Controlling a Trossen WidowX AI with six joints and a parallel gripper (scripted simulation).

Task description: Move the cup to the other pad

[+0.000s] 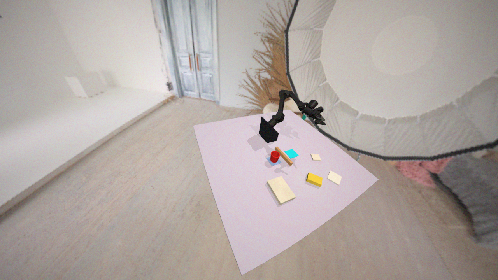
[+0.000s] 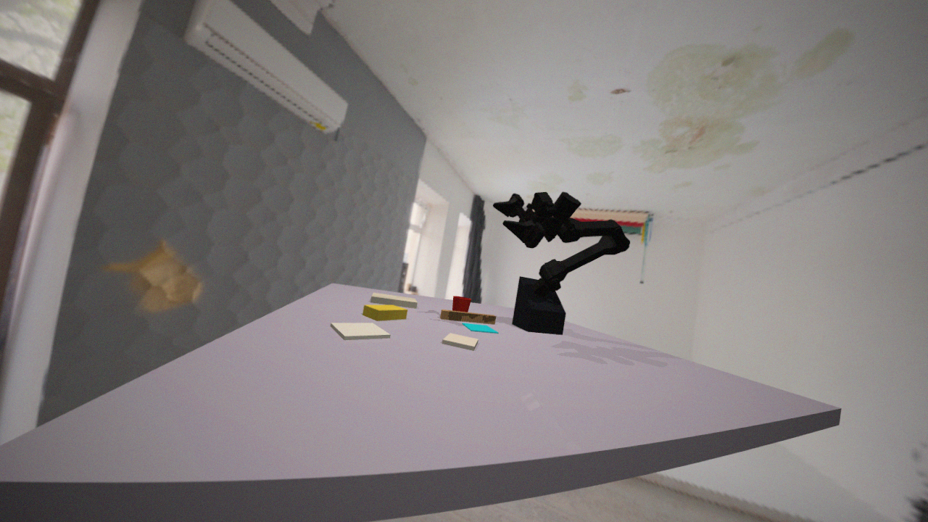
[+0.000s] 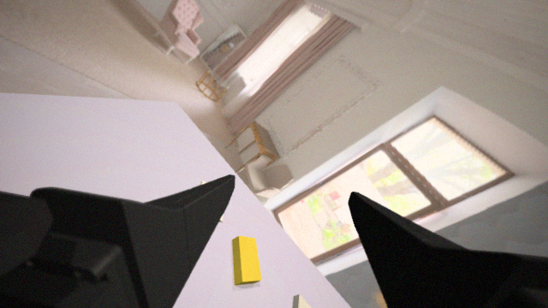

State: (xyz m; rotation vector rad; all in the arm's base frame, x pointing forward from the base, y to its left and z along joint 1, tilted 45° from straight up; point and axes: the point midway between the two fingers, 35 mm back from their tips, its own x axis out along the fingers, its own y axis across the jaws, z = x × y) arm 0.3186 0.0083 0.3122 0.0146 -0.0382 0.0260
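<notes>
Now: the red cup 90 mm behind my gripper tip, 360 mm to the right of it and 310 mm below it. The rest, counted from my gripper tip: wooden bar (90 mm behind, 260 mm to the right, 340 mm below); light blue pad (90 mm behind, 360 mm to the right, 350 mm below); cyan pad (90 mm behind, 160 mm to the right, 350 mm below).
</notes>
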